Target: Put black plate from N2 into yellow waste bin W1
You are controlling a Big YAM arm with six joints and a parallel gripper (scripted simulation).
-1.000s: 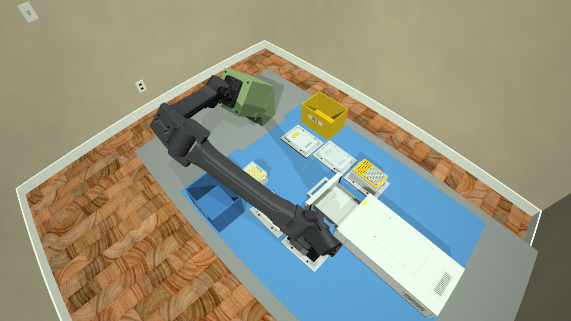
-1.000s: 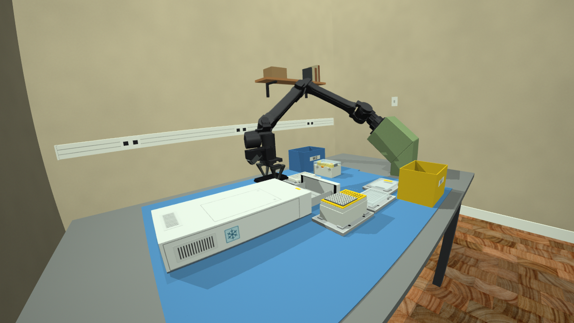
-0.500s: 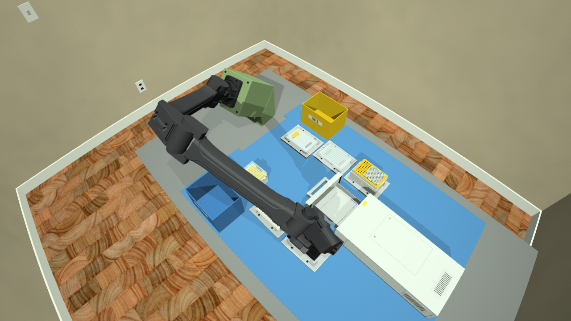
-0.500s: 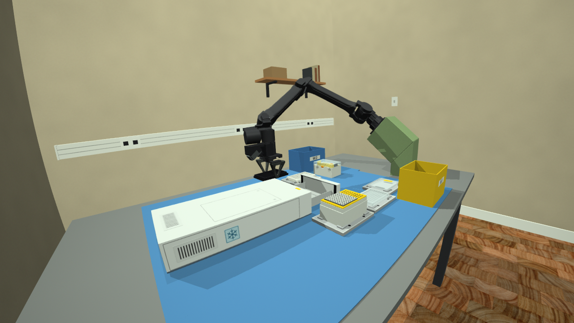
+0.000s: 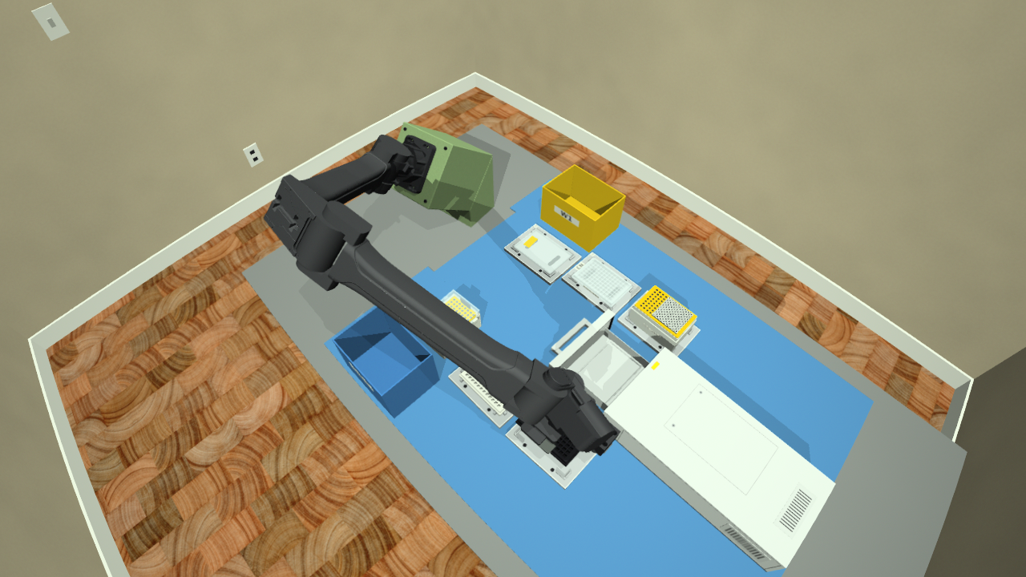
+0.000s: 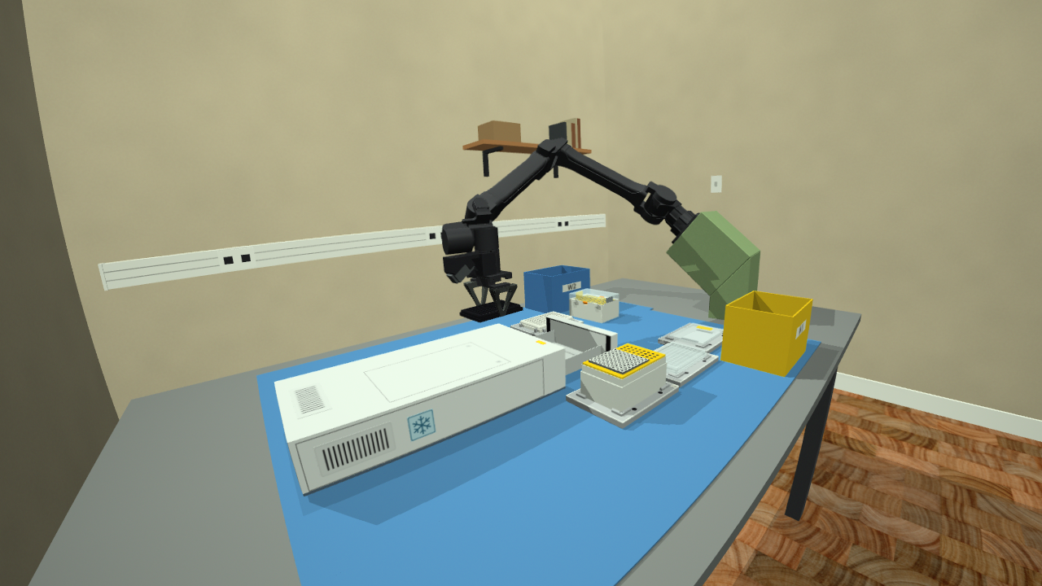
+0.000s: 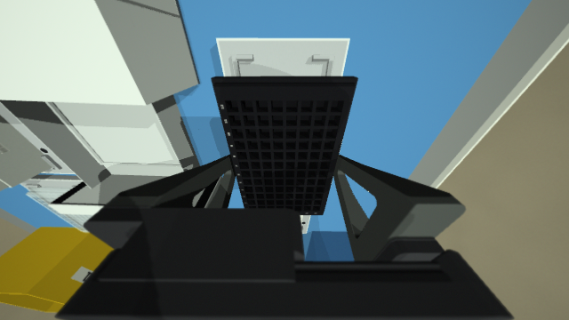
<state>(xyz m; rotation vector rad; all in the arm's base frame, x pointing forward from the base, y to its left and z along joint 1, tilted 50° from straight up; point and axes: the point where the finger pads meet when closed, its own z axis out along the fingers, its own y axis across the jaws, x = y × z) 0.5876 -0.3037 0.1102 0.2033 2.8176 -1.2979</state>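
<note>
Now: hand 8 cm above the work nest N2. The rest, counted from my hand: drawer: 19 cm to the left, 5 cm below, 5 cm ahead; white well plate: 17 cm behind, 7 cm below, 3 cm to the left; black plate: right at my hand.
</note>
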